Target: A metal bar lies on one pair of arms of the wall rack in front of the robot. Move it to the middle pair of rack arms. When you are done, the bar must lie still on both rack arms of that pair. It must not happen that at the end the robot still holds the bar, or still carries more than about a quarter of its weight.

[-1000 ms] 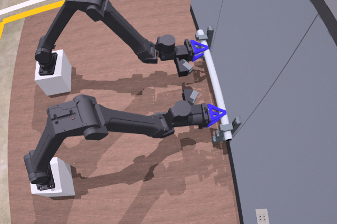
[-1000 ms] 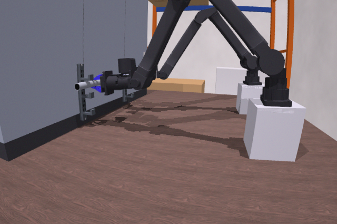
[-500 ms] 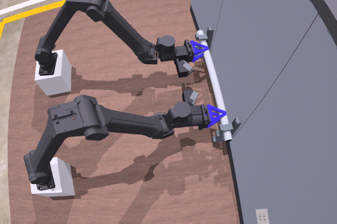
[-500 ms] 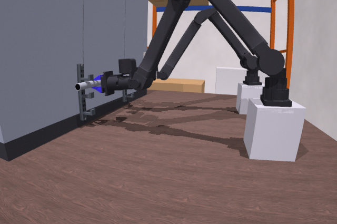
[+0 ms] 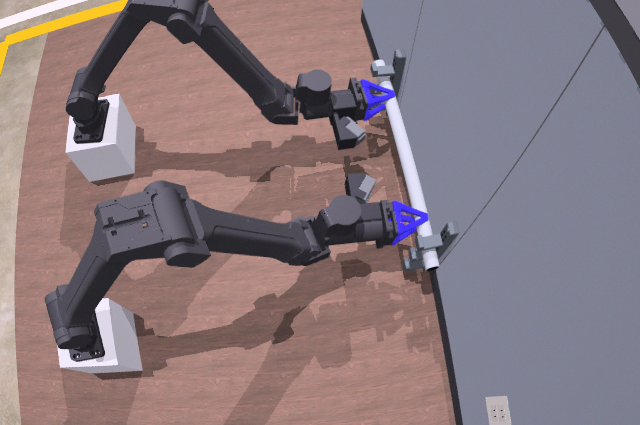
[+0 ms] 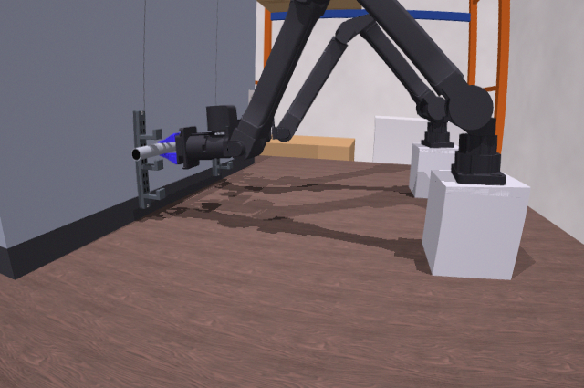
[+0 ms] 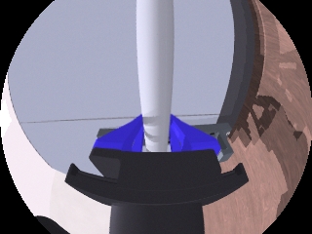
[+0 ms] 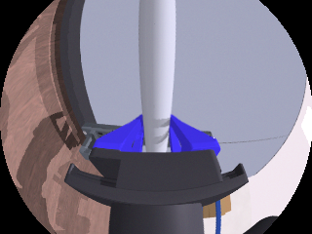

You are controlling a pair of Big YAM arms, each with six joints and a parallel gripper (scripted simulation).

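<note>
Right now my right hand is 150 mm to the right of the metal bar and 10 mm past it. Round my right hand: grey wall panel (270 mm above, 190 mm ahead, 130 mm to the left).
Now: the metal bar 10 mm ahead of my left hand and 150 mm to the right of it. The rest, counted from my left hand: grey wall panel (200 mm ahead, 170 mm to the right, 270 mm above).
</note>
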